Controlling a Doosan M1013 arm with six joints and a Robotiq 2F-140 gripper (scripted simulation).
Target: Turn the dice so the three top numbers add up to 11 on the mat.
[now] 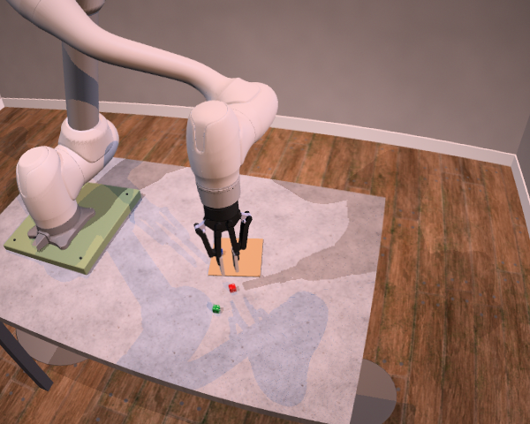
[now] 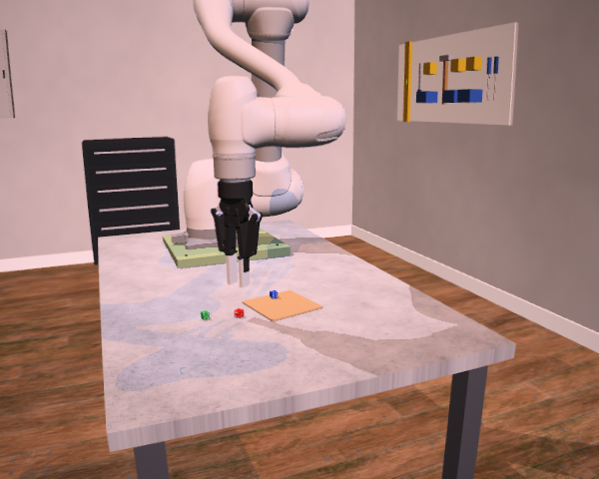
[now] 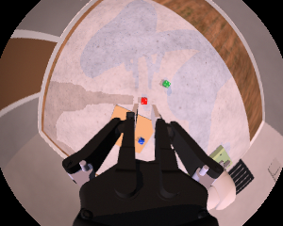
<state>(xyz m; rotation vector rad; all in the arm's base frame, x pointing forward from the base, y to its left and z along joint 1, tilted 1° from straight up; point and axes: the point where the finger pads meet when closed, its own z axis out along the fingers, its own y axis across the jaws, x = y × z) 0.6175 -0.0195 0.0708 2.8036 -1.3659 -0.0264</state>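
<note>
The red die is 100 mm below my hand. Round my hand: orange mat 30 mm behind, 110 mm to the left, 110 mm below; blue die 80 mm behind, 100 mm to the left, 100 mm below; green die 10 mm behind, 80 mm to the right, 100 mm below.
</note>
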